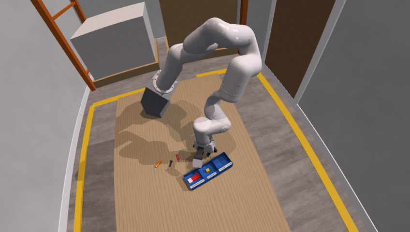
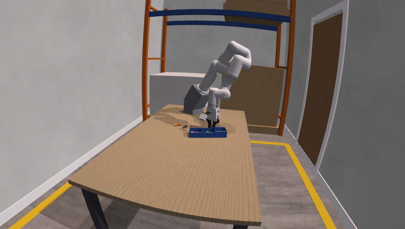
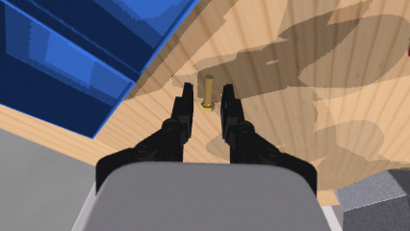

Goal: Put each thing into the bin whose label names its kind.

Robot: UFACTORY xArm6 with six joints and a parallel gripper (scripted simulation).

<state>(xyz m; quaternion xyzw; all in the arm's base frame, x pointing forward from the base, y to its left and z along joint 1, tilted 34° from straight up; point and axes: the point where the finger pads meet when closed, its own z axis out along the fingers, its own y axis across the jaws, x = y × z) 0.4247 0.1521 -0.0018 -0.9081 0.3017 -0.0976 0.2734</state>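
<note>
My hand is 2 cm above the brass bolt and 1 cm past it. The rest, counted from my hand: red battery: 16 cm to the right, 2 cm below, 2 cm behind; eraser: 12 cm ahead, 10 cm to the right, 2 cm below; yellow die: 10 cm ahead, 2 cm to the right, 1 cm below.
</note>
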